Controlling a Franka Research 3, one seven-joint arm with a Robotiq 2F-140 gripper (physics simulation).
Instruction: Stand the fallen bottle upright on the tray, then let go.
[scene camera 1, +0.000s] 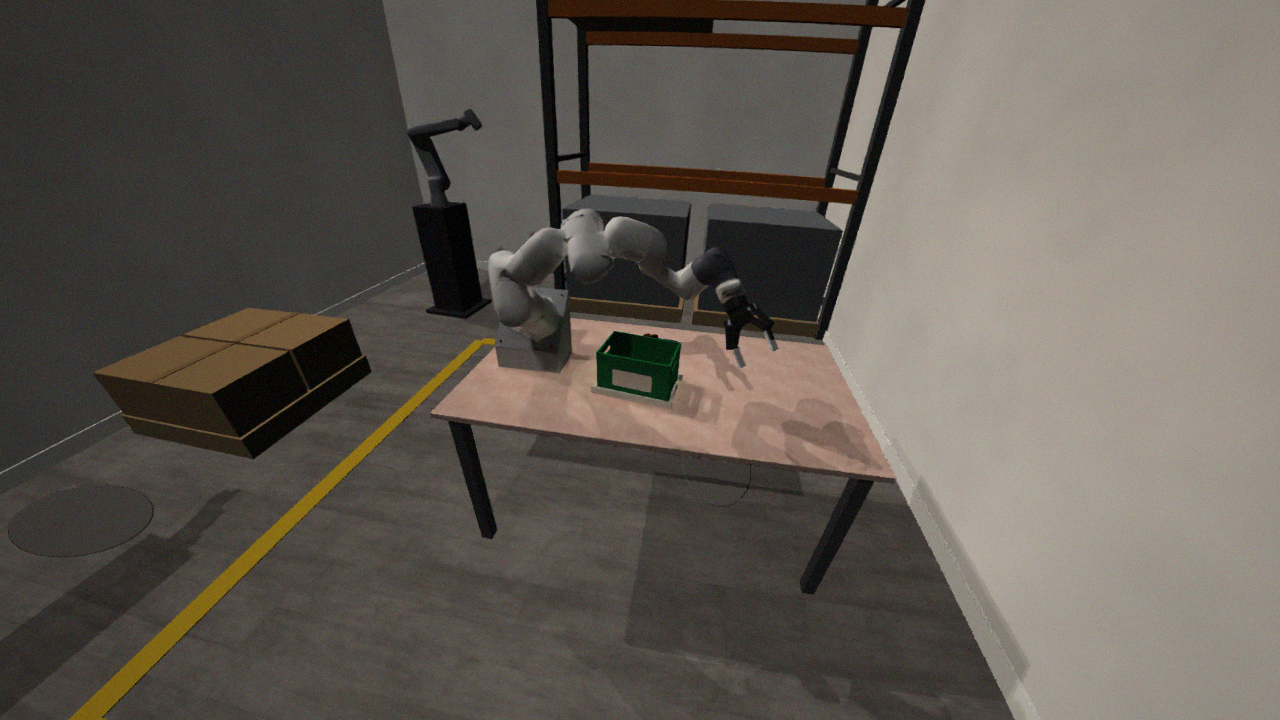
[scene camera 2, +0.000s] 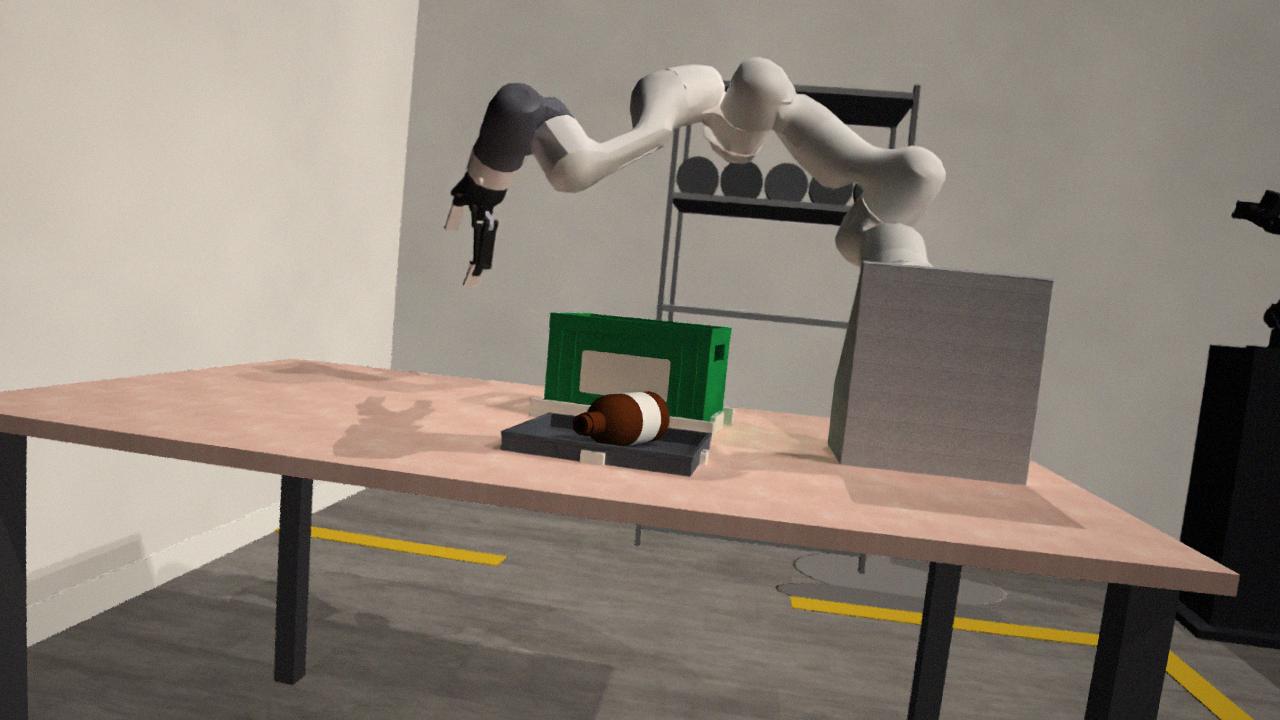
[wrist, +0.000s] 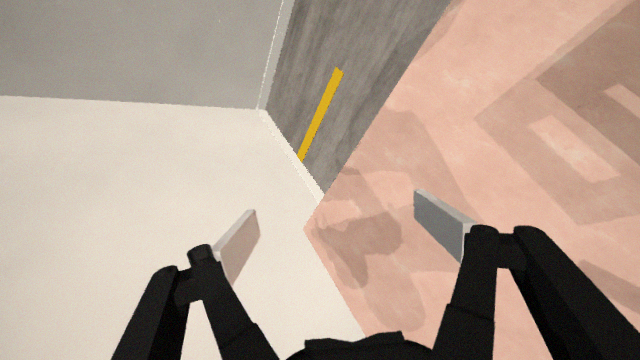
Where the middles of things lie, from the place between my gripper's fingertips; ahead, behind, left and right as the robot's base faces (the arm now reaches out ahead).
Now: hand 400 mm past the pale strip (scene camera 2: 538, 407), 210 mm to the right of it and 250 mm above it. From my hand the other things lie so: brown bottle (scene camera 2: 623, 419) (450 mm behind, 380 mm to the left, 220 mm below).
